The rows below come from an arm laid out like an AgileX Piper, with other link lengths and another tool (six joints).
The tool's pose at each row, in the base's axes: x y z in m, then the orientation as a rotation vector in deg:
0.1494 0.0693 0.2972 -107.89 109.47 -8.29
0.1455 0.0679 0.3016 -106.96 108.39 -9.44
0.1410 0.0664 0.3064 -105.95 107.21 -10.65
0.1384 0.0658 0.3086 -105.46 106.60 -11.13
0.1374 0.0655 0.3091 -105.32 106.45 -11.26
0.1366 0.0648 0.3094 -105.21 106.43 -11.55
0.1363 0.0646 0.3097 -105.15 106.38 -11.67
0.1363 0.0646 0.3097 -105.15 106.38 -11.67
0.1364 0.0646 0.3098 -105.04 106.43 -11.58
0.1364 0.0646 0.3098 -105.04 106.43 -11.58
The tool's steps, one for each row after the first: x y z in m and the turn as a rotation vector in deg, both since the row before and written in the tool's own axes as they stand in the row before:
0.0002 0.0018 -0.0058 1.57 -0.37 -0.20
0.0001 0.0021 -0.0064 1.69 -0.42 -0.21
-0.0001 0.0013 -0.0032 0.79 -0.28 -0.10
0.0001 0.0006 -0.0010 0.21 -0.07 -0.02
0.0006 0.0005 -0.0008 0.21 0.11 -0.01
0.0001 0.0001 -0.0004 0.11 0.01 -0.01
0.0000 0.0000 0.0000 0.00 0.00 0.00
0.0000 -0.0001 0.0000 0.00 -0.06 0.10
0.0000 0.0000 0.0000 0.00 0.00 0.00

